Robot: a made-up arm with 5 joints.
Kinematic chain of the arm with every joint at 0, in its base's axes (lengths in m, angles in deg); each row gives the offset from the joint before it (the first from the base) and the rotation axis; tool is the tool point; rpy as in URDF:
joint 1: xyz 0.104 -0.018 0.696 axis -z
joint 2: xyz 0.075 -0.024 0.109 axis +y
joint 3: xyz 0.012 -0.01 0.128 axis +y
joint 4: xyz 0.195 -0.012 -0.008 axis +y
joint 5: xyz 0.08 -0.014 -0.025 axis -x
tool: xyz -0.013 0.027 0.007 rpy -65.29 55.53 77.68
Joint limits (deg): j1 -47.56..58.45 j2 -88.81..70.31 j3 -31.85..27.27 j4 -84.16..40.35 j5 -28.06..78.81
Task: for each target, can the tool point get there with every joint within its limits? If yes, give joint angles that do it. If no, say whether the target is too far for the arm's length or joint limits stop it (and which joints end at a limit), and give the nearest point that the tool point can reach.
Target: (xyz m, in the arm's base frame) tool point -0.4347 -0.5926 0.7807
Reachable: no: too far | nearest point -0.0548 -0.1873 1.0088 | short by 0.601 m
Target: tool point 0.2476 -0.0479 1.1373
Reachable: yes | joints -3.46 -43.11 -12.57 -45.66 53.99
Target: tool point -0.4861 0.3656 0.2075
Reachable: no: too far | nearest point 0.2132 0.0525 0.5821 | short by 0.853 m
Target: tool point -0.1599 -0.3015 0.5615
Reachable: no: joint limits stop it (at a limit: joint 1, joint 2, joint 3, joint 5) | nearest point 0.1237 -0.1416 0.5777 | short by 0.326 m
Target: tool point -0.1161 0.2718 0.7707
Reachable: no: joint limits stop it (at a limit: joint 1, joint 2, joint 3, joint 4, joint 5) | nearest point -0.0388 0.1392 0.9689 | short by 0.251 m
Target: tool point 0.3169 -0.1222 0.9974
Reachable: yes | joints 18.29 -48.03 21.92 -8.92 11.40
